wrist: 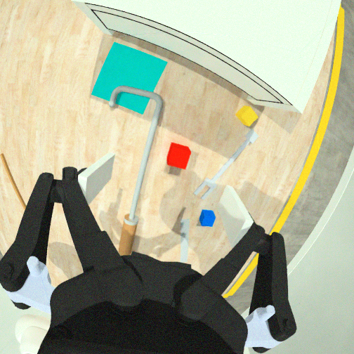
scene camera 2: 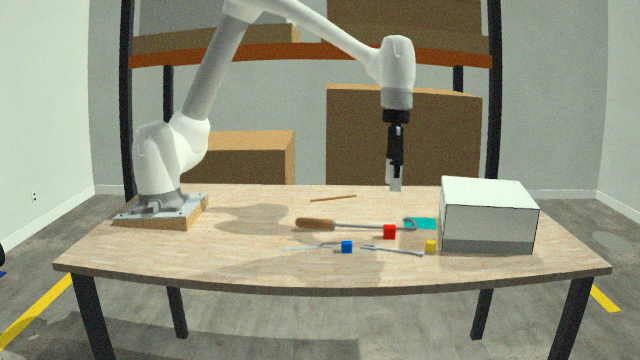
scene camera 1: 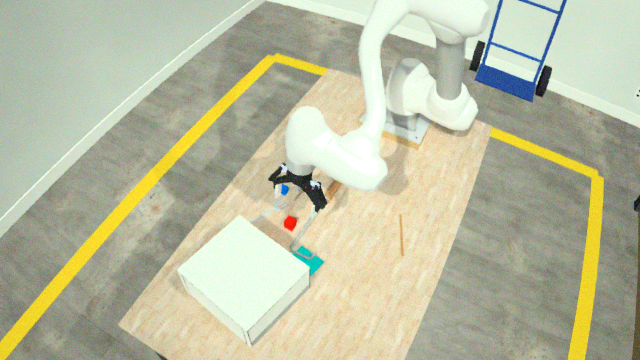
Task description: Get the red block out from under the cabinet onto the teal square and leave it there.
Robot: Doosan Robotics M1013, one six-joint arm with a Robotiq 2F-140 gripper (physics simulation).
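Places are measured from the arm's base along level axes (x ahead, y left, z up), in metres.
Pixels of known places: gripper, between the fingertips: [scene camera 2: 392, 187] [scene camera 1: 295, 205]; arm's base, origin of its link: [scene camera 2: 161, 205] [scene camera 1: 399, 114].
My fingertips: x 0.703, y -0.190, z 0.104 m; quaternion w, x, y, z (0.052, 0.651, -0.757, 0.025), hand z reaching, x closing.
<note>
For each thing: its top centre in the pictures, then the offset to it from my fingertips. "spot": a spot on its surface instead.
- red block, centre of its top: [scene camera 2: 389, 226] [scene camera 1: 290, 220] dx -0.007, dy -0.024, dz -0.106 m
- teal square, a spot on its surface: [scene camera 2: 426, 223] spot: dx +0.137, dy +0.069, dz -0.138 m
- cabinet, centre of its top: [scene camera 2: 487, 190] [scene camera 1: 242, 269] dx +0.284, dy -0.055, dz -0.003 m
- blue block, centre of its top: [scene camera 2: 346, 242] [scene camera 1: 283, 187] dx -0.140, dy -0.107, dz -0.113 m
- yellow block, centre of its top: [scene camera 2: 431, 241] dx +0.082, dy -0.137, dz -0.113 m
- forked tool, centre of its top: [scene camera 2: 393, 248] [scene camera 1: 266, 213] dx -0.019, dy -0.123, dz -0.130 m
- hook's wooden handle, centre of its top: [scene camera 2: 317, 218] [scene camera 1: 332, 188] dx -0.198, dy +0.061, dz -0.104 m
- thin stick, centre of its top: [scene camera 2: 333, 197] [scene camera 1: 401, 233] dx -0.116, dy +0.354, dz -0.131 m
The red block [scene camera 1: 290, 223] [scene camera 2: 389, 231] [wrist: 179, 155] sits on the bare table in front of the cabinet, outside it and apart from the teal square. The teal square [scene camera 1: 315, 264] [scene camera 2: 426, 223] [wrist: 125, 65] lies flat beside the cabinet [scene camera 1: 245, 275] [scene camera 2: 490, 225] [wrist: 250, 40]. The bent end of a hook tool [scene camera 1: 303, 232] [scene camera 2: 365, 227] [wrist: 144, 155] lies over the square's near part. My gripper [scene camera 1: 296, 202] [scene camera 2: 395, 185] [wrist: 168, 181] is wide open and empty, above the table. In the wrist view the red block shows beyond the fingertips, between their lines.
A blue block [scene camera 1: 284, 189] [scene camera 2: 346, 247] [wrist: 207, 218] and a yellow block [scene camera 2: 430, 246] [wrist: 247, 115] sit near a forked tool [scene camera 2: 397, 250] [wrist: 229, 162]. The hook's wooden handle [scene camera 2: 315, 223] [wrist: 127, 237] points toward the robot base. A thin stick [scene camera 1: 401, 235] [scene camera 2: 333, 198] lies farther off.
</note>
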